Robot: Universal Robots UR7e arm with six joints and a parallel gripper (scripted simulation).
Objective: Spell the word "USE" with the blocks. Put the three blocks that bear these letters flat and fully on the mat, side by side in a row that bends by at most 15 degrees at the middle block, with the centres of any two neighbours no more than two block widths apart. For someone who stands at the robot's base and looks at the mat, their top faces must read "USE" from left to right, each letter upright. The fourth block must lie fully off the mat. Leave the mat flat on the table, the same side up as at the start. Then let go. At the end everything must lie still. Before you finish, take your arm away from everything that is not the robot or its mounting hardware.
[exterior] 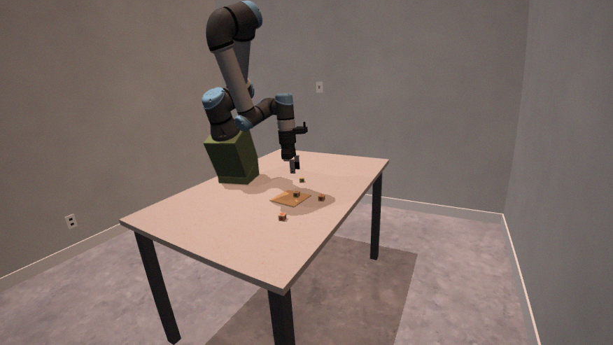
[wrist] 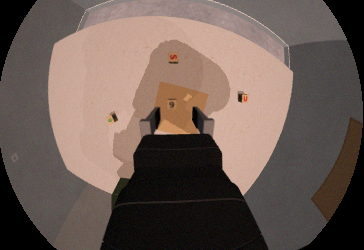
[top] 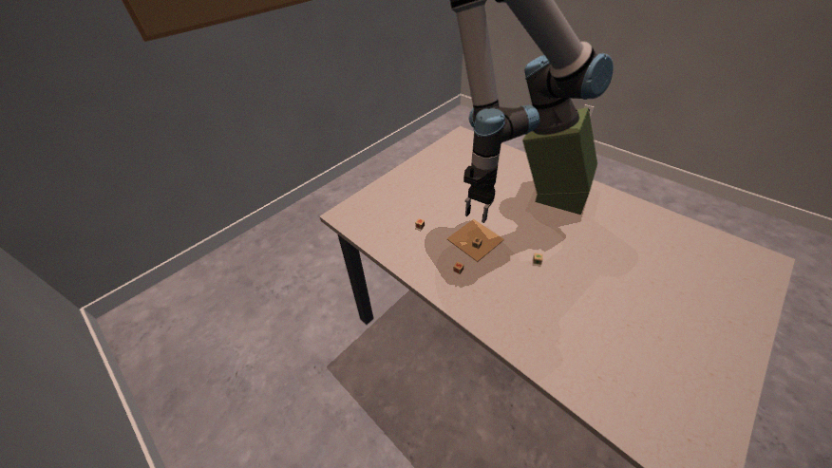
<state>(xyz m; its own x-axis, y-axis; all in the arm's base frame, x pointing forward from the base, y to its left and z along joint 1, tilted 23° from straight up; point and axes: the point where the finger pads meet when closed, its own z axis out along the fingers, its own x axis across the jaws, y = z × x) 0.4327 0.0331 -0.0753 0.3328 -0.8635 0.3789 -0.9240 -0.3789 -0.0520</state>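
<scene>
Right now the mat is 30 mm behind my hand, 10 mm to the right of it and 150 mm below it.
</scene>
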